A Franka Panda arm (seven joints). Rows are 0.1 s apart.
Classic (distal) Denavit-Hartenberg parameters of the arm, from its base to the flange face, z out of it. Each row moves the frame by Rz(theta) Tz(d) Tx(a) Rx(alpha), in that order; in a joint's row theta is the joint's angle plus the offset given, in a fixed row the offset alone. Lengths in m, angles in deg.
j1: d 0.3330  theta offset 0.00  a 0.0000  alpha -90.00
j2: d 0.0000  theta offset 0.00  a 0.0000  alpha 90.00
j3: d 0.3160  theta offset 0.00  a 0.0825  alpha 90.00
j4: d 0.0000  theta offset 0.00  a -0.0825  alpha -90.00
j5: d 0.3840  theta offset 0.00  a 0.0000  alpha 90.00
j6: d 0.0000  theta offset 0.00  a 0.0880  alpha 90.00
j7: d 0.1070  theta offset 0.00  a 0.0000  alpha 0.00
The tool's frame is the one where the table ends.
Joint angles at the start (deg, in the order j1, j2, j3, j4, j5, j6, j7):
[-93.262 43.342 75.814 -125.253 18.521 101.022 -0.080]
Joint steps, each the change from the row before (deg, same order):
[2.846 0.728 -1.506 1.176 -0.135 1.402 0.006]
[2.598 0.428 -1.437 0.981 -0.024 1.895 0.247]
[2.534 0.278 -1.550 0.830 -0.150 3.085 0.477]
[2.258 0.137 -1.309 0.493 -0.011 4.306 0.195]
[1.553 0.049 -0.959 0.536 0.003 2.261 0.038]
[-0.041 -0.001 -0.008 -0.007 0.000 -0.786 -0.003]
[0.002 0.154 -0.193 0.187 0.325 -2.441 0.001]
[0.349 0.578 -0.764 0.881 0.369 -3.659 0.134]
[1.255 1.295 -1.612 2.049 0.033 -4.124 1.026]
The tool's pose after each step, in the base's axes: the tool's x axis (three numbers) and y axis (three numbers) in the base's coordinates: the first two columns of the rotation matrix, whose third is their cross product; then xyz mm. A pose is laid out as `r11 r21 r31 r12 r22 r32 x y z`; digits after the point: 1 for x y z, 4 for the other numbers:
0.8713 0.0309 -0.4898 -0.4289 -0.4372 -0.7905 479.7 -108.8 288.0
0.8740 0.0144 -0.4857 -0.4300 -0.4425 -0.7870 490.1 -103.5 282.1
0.8777 -0.0238 -0.4785 -0.4366 -0.4511 -0.7784 501.5 -100.2 274.7
0.8854 -0.0774 -0.4583 -0.4397 -0.4590 -0.7720 513.4 -97.5 267.6
0.8891 -0.1059 -0.4454 -0.4402 -0.4648 -0.7682 521.0 -96.3 263.7
0.8871 -0.0945 -0.4518 -0.4406 -0.4647 -0.7681 519.4 -95.4 263.7
0.8791 -0.0610 -0.4728 -0.4456 -0.4573 -0.7696 515.4 -93.8 263.5
0.8643 -0.0155 -0.5027 -0.4566 -0.4431 -0.7714 511.8 -94.6 262.2
0.8398 0.0279 -0.5422 -0.4803 -0.4275 -0.7659 512.1 -98.5 258.2

